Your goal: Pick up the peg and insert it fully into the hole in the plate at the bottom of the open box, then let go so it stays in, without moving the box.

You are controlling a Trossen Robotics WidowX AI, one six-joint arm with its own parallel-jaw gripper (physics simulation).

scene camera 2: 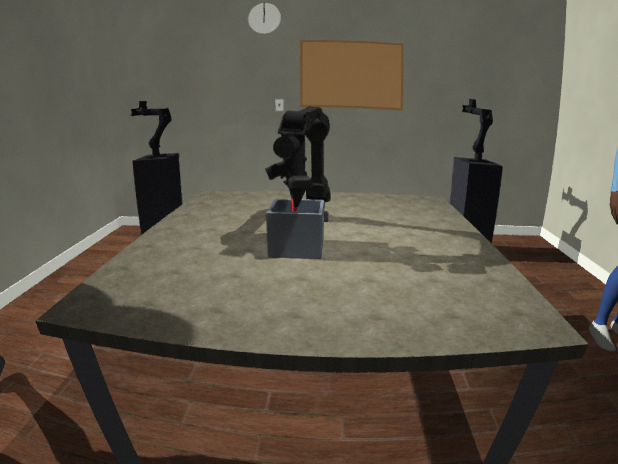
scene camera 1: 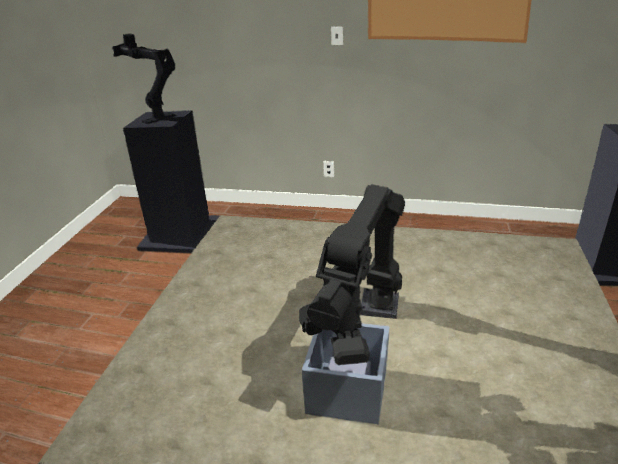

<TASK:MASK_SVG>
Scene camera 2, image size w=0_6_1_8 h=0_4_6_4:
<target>my gripper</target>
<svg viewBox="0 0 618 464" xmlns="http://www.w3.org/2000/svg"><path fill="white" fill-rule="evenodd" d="M305 154L283 158L282 162L265 168L269 180L273 180L278 176L281 179L286 177L286 181L283 182L289 188L291 199L293 197L294 207L299 206L306 189L313 188L313 180L307 176L305 171L305 161L307 161Z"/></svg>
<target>blue-grey box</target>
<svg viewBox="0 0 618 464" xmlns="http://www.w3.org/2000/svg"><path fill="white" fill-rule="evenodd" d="M275 199L266 213L268 257L321 259L324 240L324 200L301 199L297 211L292 211L292 199Z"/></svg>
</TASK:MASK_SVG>
